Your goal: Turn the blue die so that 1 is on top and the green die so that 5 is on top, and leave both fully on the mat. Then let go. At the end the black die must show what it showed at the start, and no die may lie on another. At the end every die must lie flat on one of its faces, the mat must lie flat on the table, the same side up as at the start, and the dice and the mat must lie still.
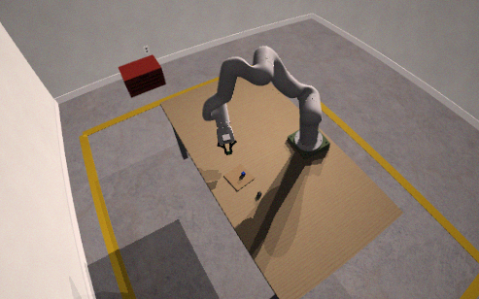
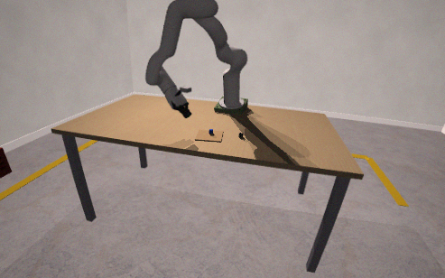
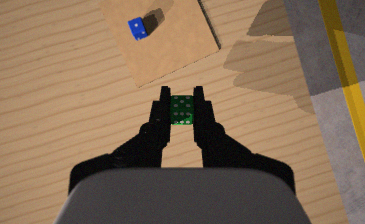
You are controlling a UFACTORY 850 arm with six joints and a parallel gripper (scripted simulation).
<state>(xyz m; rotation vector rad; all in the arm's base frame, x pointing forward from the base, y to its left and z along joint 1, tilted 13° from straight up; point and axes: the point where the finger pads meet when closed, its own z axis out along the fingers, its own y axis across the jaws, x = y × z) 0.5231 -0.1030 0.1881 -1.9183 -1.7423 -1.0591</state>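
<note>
Right now my hand is 1 cm past the mat, 14 cm to the right of it and 11 cm above it. From my hand the other things lie so: black die (7 cm behind, 30 cm to the left, 10 cm below); then green die (1 cm below); then blue die (4 cm behind, 13 cm to the left, 10 cm below).
</note>
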